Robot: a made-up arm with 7 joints. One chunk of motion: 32 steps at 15 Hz.
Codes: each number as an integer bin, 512 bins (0 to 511) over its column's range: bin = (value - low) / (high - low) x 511, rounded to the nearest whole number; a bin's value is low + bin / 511 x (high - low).
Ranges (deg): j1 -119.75..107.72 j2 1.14..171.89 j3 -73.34..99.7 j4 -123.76..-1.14 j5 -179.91..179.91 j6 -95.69..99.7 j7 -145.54..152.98
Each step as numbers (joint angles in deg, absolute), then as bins.
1 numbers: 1.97 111.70 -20.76 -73.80 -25.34 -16.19 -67.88
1 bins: 273 331 155 208 220 208 133
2 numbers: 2.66 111.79 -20.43 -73.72 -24.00 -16.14 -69.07
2 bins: 275 331 156 209 221 208 131
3 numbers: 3.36 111.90 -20.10 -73.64 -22.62 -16.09 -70.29
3 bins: 277 331 157 209 223 208 129
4 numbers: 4.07 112.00 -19.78 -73.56 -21.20 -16.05 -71.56
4 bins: 278 332 158 209 225 208 127
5 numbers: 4.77 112.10 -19.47 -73.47 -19.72 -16.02 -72.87
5 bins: 280 332 159 210 227 208 124
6 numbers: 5.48 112.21 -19.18 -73.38 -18.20 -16.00 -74.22
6 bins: 281 332 160 210 230 208 122
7 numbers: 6.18 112.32 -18.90 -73.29 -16.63 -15.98 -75.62
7 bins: 283 333 161 210 232 208 120
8 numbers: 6.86 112.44 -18.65 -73.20 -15.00 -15.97 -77.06
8 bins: 284 333 162 211 234 208 117
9 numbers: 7.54 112.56 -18.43 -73.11 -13.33 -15.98 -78.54
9 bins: 286 333 162 211 237 208 115
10 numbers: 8.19 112.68 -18.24 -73.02 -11.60 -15.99 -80.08
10 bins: 287 334 163 211 239 208 112
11 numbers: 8.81 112.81 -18.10 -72.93 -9.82 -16.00 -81.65
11 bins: 289 334 163 212 242 208 109
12 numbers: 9.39 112.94 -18.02 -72.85 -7.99 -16.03 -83.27
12 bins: 290 335 163 212 244 208 107
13 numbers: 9.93 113.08 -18.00 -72.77 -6.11 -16.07 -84.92
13 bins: 291 335 163 212 247 208 104
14 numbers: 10.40 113.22 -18.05 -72.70 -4.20 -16.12 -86.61
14 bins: 292 335 163 213 250 208 101
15 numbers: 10.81 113.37 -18.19 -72.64 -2.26 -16.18 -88.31
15 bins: 293 336 163 213 252 208 98
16 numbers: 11.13 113.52 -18.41 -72.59 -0.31 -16.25 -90.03
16 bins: 294 336 162 213 255 208 95
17 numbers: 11.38 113.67 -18.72 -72.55 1.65 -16.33 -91.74
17 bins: 295 337 161 213 258 208 92
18 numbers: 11.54 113.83 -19.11 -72.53 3.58 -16.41 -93.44
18 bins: 295 337 160 213 261 207 89
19 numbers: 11.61 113.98 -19.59 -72.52 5.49 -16.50 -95.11
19 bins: 295 338 159 214 263 207 86
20 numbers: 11.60 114.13 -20.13 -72.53 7.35 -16.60 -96.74
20 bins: 295 338 157 213 266 207 84
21 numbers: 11.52 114.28 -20.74 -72.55 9.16 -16.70 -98.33
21 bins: 295 339 155 213 269 207 81
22 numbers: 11.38 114.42 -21.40 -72.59 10.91 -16.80 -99.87
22 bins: 295 339 153 213 271 206 78
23 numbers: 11.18 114.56 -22.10 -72.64 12.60 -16.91 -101.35
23 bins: 294 339 151 213 273 206 76
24 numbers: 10.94 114.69 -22.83 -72.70 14.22 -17.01 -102.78
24 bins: 294 340 149 213 276 206 73
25 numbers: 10.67 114.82 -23.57 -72.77 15.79 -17.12 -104.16
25 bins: 293 340 147 212 278 205 71
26 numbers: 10.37 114.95 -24.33 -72.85 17.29 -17.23 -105.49
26 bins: 292 341 145 212 280 205 69
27 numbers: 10.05 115.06 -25.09 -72.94 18.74 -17.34 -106.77
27 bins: 292 341 142 212 282 205 66
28 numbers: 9.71 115.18 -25.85 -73.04 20.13 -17.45 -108.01
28 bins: 291 341 140 211 284 205 64
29 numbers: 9.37 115.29 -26.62 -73.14 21.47 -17.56 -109.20
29 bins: 290 342 138 211 286 204 62
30 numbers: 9.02 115.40 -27.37 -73.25 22.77 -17.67 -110.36
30 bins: 289 342 136 210 288 204 60
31 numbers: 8.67 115.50 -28.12 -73.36 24.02 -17.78 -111.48
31 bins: 288 342 134 210 290 204 58
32 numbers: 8.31 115.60 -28.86 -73.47 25.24 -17.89 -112.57
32 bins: 288 343 131 210 291 203 56
